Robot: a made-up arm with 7 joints. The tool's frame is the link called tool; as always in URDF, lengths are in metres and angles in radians. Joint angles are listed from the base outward. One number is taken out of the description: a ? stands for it. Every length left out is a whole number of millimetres.
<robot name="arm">
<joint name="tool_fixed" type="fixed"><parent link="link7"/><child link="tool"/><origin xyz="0 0 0" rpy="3.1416 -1.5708 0"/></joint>
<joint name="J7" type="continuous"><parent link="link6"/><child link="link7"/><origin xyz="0.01 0 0.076" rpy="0 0 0"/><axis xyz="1 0 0"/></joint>
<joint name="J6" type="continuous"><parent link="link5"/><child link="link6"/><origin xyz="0 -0.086 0" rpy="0 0 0"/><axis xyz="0 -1 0"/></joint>
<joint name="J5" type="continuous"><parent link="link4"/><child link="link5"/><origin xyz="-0.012 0 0.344" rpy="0 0 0"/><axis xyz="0 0 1"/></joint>
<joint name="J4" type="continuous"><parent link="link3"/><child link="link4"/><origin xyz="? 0.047 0" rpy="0 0 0"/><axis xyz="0 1 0"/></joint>
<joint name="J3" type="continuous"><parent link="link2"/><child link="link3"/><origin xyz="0 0 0.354" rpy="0 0 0"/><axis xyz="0 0 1"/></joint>
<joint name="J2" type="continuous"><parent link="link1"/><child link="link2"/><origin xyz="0 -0.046 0" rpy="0 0 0"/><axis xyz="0 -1 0"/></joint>
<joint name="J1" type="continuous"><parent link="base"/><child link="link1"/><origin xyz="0 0 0.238" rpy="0 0 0"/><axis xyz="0 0 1"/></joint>
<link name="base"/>
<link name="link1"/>
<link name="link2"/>
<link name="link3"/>
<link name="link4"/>
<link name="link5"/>
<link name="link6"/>
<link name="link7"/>
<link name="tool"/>
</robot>
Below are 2 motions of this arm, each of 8 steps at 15 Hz.
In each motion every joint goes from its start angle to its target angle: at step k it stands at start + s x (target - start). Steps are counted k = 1, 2, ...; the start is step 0. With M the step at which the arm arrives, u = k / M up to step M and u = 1 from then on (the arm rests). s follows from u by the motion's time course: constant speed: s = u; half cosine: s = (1 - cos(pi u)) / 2; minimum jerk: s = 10 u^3 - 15 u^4 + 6 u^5.
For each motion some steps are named. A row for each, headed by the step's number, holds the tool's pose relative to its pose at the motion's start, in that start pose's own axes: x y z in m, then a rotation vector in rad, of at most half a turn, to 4 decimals.
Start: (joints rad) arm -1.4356 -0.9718 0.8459 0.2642 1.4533 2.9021 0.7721
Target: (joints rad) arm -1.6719 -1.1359 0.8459 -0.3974 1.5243 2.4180 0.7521
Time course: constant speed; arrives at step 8
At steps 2, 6, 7, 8:
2: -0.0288 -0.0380 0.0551 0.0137 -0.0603 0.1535
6: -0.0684 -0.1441 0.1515 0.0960 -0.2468 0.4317
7: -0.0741 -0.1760 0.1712 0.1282 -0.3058 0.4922
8: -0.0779 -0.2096 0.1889 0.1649 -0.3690 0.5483

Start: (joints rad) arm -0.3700 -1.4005 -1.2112 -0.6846 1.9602 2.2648 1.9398
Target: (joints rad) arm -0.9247 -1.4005 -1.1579 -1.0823 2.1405 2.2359 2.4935
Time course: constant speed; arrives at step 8
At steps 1, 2, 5, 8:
1: 0.0020 -0.0300 -0.0020 0.0174 0.0006 0.0668
2: 0.0024 -0.0598 -0.0052 0.0340 -0.0007 0.1331
5: -0.0046 -0.1463 -0.0211 0.0777 -0.0131 0.3281
8: -0.0238 -0.2261 -0.0462 0.1105 -0.0345 0.5169

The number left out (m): 0.021
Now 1 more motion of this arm.
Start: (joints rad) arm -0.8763 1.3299 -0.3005 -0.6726 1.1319 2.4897 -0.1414
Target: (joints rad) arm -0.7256 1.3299 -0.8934 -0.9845 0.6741 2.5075 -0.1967
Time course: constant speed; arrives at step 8
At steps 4, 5, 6, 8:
4: 0.0267 -0.0523 0.0162 0.4909 0.0288 -0.1710
5: 0.0316 -0.0661 0.0137 0.6122 0.0359 -0.2069
6: 0.0359 -0.0795 0.0085 0.7328 0.0429 -0.2395
8: 0.0432 -0.1042 -0.0092 0.9718 0.0565 -0.2929

